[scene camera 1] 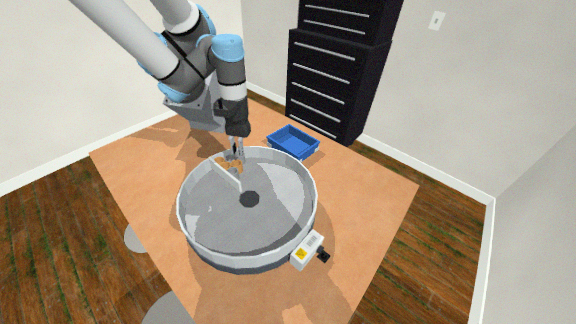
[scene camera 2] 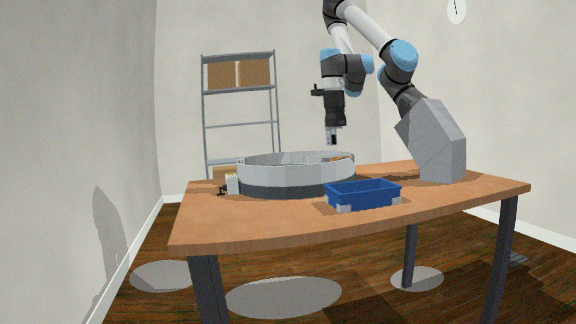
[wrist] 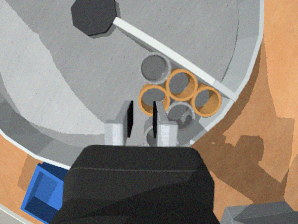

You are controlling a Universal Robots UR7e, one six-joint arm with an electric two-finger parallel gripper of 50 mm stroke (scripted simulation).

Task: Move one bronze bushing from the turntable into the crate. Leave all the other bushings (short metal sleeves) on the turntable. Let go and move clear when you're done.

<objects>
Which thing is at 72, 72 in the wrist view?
A grey round turntable.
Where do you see a blue crate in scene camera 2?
At 358, 195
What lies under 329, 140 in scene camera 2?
My gripper.
</objects>
